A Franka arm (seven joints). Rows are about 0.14 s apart.
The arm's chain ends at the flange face. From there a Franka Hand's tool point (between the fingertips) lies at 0.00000 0.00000 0.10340 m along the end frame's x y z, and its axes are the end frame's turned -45 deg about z.
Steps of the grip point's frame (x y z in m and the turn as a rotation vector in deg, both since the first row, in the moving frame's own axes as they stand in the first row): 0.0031 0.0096 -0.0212 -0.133 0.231 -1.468; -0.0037 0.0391 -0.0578 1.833 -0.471 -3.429; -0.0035 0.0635 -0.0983 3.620 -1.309 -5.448; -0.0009 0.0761 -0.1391 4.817 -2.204 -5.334; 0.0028 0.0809 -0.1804 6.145 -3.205 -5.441; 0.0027 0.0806 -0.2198 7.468 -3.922 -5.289
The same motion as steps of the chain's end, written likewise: 0.0085 0.0047 -0.0212 0.069 0.257 -1.468; 0.0280 0.0319 -0.0577 0.963 -1.629 -3.429; 0.0488 0.0500 -0.0981 1.634 -3.485 -5.448; 0.0623 0.0574 -0.1387 1.848 -4.965 -5.334; 0.0712 0.0584 -0.1796 2.079 -6.611 -5.441; 0.0736 0.0589 -0.2187 2.507 -8.054 -5.289
